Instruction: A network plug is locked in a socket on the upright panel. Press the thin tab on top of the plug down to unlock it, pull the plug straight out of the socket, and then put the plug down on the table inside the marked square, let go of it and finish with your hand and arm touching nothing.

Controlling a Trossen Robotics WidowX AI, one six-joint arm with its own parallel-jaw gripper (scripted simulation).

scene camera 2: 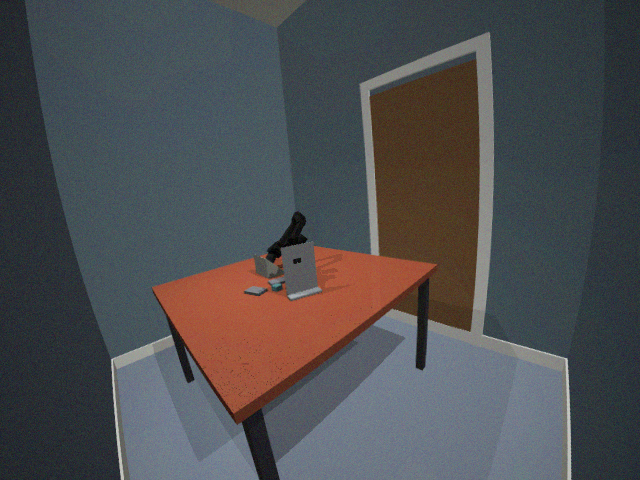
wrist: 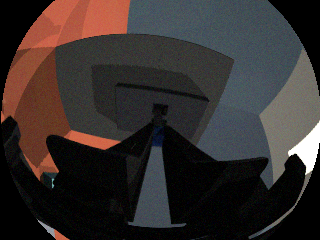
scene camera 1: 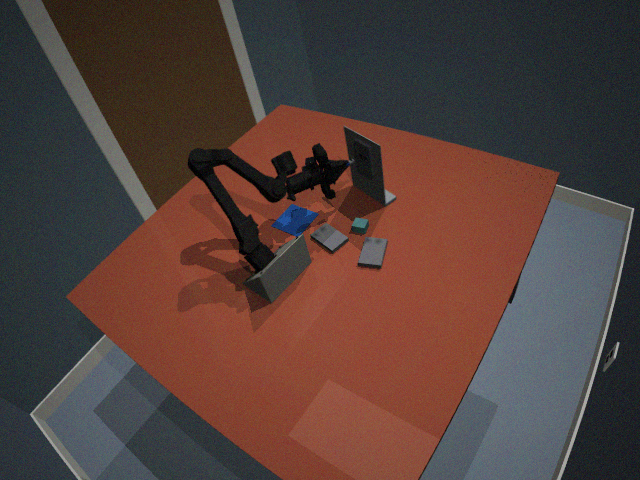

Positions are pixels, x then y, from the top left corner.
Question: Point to a blue marked square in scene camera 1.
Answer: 295, 219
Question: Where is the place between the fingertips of my gripper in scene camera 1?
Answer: At 348, 162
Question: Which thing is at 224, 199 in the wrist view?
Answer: My gripper.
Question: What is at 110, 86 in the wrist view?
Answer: A grey upright panel.
